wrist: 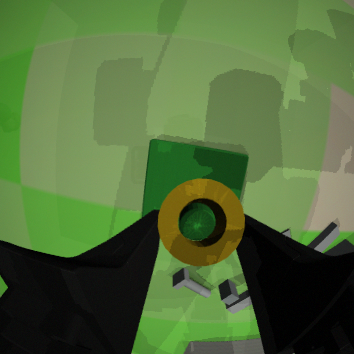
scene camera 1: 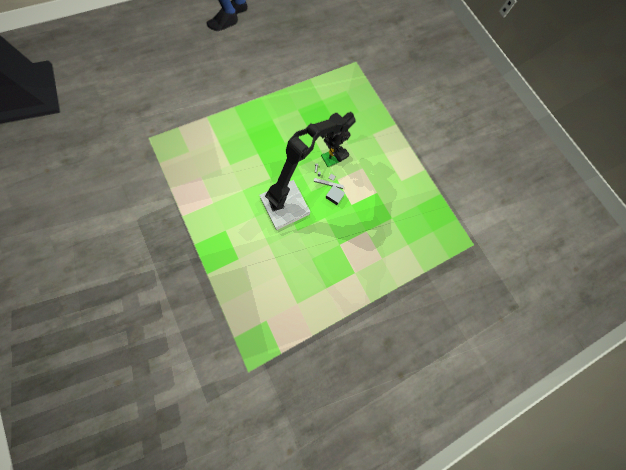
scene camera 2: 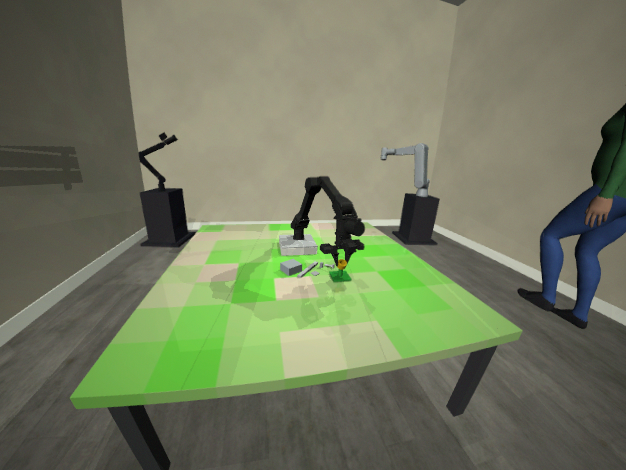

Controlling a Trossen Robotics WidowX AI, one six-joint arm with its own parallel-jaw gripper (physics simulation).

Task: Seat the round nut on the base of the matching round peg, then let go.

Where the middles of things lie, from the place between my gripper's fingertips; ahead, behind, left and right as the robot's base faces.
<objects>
My gripper is now 1 cm below the round nut (wrist: 229,218).
</objects>
